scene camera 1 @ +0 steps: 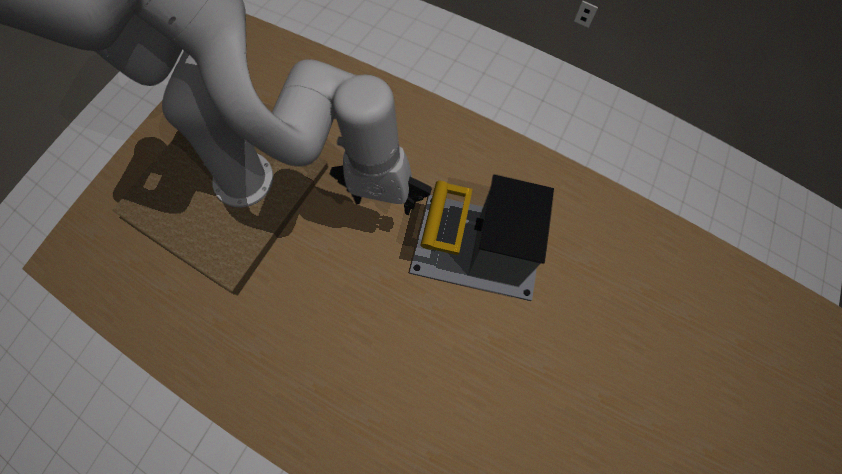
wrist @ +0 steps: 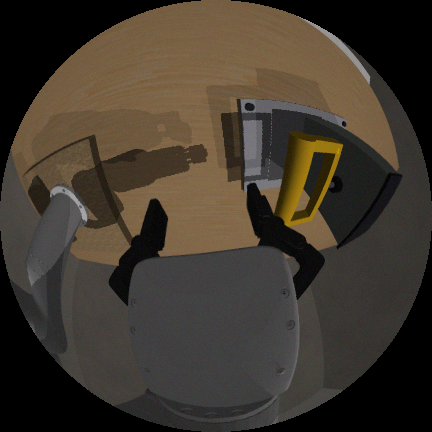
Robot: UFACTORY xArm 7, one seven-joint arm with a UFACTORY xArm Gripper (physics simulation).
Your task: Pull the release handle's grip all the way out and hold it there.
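Note:
The yellow release handle (scene camera 1: 434,217) (wrist: 296,170) is a rectangular frame with a thick round grip bar on the side away from the box. It stands close to the front of the black box (scene camera 1: 517,217) (wrist: 360,200), and a very short stretch of rod shows between them. My gripper (scene camera 1: 382,206) (wrist: 203,200) is open and empty. It is on the robot-base side of the handle. Its nearer finger is beside the grip bar, outside the frame, and I cannot tell whether they touch.
The box stands on a grey base plate (scene camera 1: 471,284) (wrist: 287,105) with dark bolts at its corners. A brown textured board (scene camera 1: 200,241) (wrist: 85,165) lies by the robot's base. The wooden table (scene camera 1: 589,376) (wrist: 150,50) extends around them. A socket (scene camera 1: 586,14) is at the top.

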